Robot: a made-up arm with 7 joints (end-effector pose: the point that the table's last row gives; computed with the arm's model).
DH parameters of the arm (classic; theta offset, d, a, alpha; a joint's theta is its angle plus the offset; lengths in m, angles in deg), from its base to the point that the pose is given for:
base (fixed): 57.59 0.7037 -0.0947 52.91
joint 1: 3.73 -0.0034 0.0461 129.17
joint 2: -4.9 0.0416 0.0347 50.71
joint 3: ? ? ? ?
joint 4: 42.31 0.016 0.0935 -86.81
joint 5: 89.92 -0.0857 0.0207 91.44
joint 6: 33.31 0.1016 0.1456 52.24
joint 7: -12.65 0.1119 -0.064 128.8
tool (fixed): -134.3 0.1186 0 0
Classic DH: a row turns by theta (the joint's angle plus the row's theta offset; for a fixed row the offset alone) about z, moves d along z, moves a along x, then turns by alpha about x.
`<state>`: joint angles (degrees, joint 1 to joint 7).
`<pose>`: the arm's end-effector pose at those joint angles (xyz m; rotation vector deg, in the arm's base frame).
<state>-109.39 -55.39 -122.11 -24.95 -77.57 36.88 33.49</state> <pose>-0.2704 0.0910 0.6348 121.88 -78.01 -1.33</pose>
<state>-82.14 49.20 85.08 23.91 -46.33 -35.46 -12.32</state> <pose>-0.1581 -0.0319 0.3605 -5.60 49.22 -46.88</pose>
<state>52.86 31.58 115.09 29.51 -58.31 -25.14 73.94</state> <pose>-0.4279 0.1992 0.6681 0.44 -24.23 -16.69</pose>
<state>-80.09 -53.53 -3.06 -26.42 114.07 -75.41 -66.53</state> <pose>-0.0886 -0.0585 0.7842 -29.27 -95.87 19.24</pose>
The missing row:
joint 3: 76.27 0.1934 -0.163 68.38
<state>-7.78 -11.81 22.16 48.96 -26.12 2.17 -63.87</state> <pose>-0.4397 0.0655 0.4787 73.82 78.64 115.00</pose>
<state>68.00 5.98 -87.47 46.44 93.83 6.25 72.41</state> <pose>-0.0794 -0.0577 0.6016 36.67 145.57 -98.30</pose>
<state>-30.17 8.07 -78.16 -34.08 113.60 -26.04 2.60</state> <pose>-0.1619 -0.0820 0.6945 -66.32 58.25 69.49</pose>
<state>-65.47 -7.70 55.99 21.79 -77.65 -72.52 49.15</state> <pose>-0.2860 -0.1094 0.5212 -11.93 -12.77 57.93</pose>
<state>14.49 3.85 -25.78 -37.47 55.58 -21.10 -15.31</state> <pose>-0.0954 -0.0581 0.6560 -64.11 23.42 102.74</pose>
